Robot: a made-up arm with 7 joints. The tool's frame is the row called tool. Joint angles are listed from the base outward. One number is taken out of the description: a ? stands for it. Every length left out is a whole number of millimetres.
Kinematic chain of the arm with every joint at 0, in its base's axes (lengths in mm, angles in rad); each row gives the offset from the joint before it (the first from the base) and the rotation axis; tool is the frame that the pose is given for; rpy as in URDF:
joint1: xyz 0 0 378 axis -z
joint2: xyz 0 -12 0 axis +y
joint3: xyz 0 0 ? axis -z
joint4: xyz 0 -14 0 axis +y
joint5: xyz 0 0 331 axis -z
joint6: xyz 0 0 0 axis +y
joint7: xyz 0 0 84 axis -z
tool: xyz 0 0 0 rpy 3.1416 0 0
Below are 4 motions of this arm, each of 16 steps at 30 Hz.
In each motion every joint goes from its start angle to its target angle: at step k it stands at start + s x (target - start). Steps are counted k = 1, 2, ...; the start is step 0. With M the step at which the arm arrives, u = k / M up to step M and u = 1 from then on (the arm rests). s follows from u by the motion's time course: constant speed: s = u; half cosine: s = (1 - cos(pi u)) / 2; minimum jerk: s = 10 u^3 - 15 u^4 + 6 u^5.
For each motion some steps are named. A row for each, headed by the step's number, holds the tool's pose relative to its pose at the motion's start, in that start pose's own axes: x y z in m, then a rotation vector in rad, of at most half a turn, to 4 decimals.
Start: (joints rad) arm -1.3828 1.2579 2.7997 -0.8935 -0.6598 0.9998 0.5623
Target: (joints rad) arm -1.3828 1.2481 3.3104 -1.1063 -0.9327 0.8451 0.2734
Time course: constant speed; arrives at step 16
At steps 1, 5, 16:
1: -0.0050 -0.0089 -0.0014 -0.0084 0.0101 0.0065
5: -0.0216 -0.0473 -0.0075 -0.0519 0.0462 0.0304
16: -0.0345 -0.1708 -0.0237 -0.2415 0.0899 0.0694

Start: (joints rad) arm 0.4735 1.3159 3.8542 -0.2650 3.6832 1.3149 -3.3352
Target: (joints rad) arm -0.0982 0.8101 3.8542 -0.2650 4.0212 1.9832 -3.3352
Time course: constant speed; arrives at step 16
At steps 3, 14, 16:
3: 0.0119 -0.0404 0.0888 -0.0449 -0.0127 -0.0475
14: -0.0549 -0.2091 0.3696 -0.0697 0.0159 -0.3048
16: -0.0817 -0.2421 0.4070 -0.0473 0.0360 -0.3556

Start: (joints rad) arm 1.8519 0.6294 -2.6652 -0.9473 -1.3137 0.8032 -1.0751
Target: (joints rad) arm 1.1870 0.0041 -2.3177 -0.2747 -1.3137 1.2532 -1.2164
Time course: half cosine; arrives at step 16
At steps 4, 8, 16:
4: -0.0638 0.0869 0.0179 0.1403 0.0670 -0.1835
8: -0.1314 0.3192 0.0781 0.4368 0.1398 -0.6754
16: -0.0164 0.6055 0.1343 0.7689 0.0000 -1.4053

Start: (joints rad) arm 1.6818 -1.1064 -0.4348 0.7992 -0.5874 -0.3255 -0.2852
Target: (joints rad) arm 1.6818 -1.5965 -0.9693 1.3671 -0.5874 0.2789 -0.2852
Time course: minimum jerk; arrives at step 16
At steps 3, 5, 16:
3: 0.0097 -0.0110 0.0066 0.0001 -0.0510 -0.0155
5: 0.0368 -0.0416 0.0277 -0.0041 -0.1926 -0.0501
16: 0.1973 -0.2098 0.2780 -0.1099 -1.1534 0.0289

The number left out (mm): 363
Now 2 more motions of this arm.
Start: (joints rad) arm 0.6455 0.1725 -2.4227 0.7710 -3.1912 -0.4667 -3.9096
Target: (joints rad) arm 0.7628 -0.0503 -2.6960 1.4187 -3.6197 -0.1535 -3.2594
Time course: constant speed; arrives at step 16
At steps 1, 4, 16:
1: 0.0202 0.0067 -0.0107 0.0057 -0.0377 0.0216
4: 0.0817 0.0300 -0.0376 0.0247 -0.1464 0.0821
16: 0.3194 0.1622 -0.0574 0.1549 -0.5306 0.2929

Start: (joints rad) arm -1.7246 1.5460 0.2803 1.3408 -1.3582 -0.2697 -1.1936
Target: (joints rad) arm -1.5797 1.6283 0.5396 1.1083 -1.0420 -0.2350 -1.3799
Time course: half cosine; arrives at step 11
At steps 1, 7, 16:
1: -0.0010 -0.0028 -0.0015 -0.0059 -0.0003 0.0011
7: -0.0386 -0.0937 -0.0419 -0.1943 0.0010 0.0684
16: -0.0561 -0.1295 -0.0538 -0.2663 0.0072 0.1135

